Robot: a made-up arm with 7 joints. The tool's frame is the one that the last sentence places.
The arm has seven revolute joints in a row. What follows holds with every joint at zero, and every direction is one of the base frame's.
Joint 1 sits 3 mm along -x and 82 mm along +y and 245 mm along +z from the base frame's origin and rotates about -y.
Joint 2 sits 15 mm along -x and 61 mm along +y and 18 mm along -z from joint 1 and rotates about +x.
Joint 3 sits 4 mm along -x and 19 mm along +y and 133 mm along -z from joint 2 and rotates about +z.
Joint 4 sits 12 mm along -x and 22 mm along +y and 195 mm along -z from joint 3 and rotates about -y.
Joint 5 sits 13 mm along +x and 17 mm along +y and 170 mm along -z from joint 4 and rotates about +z.
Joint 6 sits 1 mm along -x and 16 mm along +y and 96 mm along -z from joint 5 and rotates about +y.
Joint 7 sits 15 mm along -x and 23 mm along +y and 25 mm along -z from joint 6 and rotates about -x.
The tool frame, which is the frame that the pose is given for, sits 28 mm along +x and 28 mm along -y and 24 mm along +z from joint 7; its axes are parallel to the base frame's.
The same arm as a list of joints. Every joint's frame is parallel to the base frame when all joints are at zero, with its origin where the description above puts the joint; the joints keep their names.
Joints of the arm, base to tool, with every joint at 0 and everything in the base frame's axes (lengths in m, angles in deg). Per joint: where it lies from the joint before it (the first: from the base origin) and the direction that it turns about. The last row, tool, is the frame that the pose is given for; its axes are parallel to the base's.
joint 1: axis 0 -1 0 offset -0.003 0.082 0.245
joint 2: axis 1 0 0 offset -0.015 0.061 -0.018
joint 3: axis 0 0 1 offset -0.004 0.019 -0.133
joint 4: axis 0 -1 0 offset -0.012 0.022 -0.195
joint 5: axis 0 0 1 offset 0.013 0.017 -0.17
joint 6: axis 0 1 0 offset -0.001 0.016 -0.096
joint 7: axis -1 0 0 offset -0.015 0.023 -0.025
tool: offset 0.028 -0.028 0.024

